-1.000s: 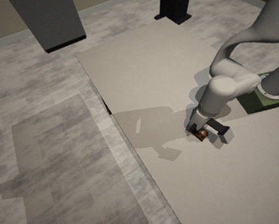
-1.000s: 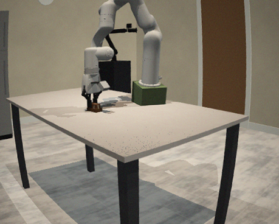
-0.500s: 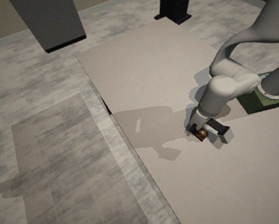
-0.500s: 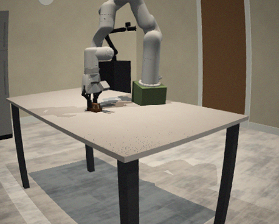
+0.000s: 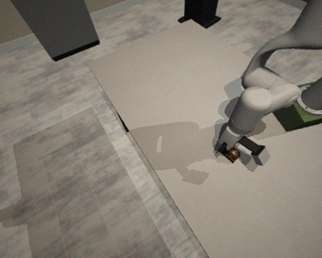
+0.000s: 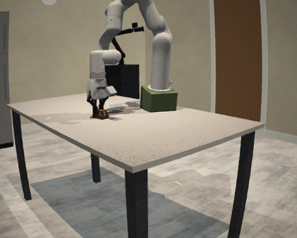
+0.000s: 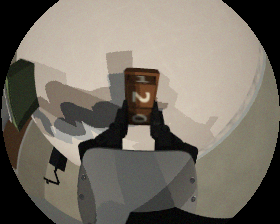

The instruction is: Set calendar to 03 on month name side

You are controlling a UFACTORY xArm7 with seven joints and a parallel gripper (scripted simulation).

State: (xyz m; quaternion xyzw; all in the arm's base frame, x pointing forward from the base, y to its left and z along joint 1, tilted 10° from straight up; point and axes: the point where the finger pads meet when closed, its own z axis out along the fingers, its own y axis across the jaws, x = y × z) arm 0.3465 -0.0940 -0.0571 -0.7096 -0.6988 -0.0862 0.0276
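Now: hand 20 mm to the right of the brown calendar tray and 30 mm above it.
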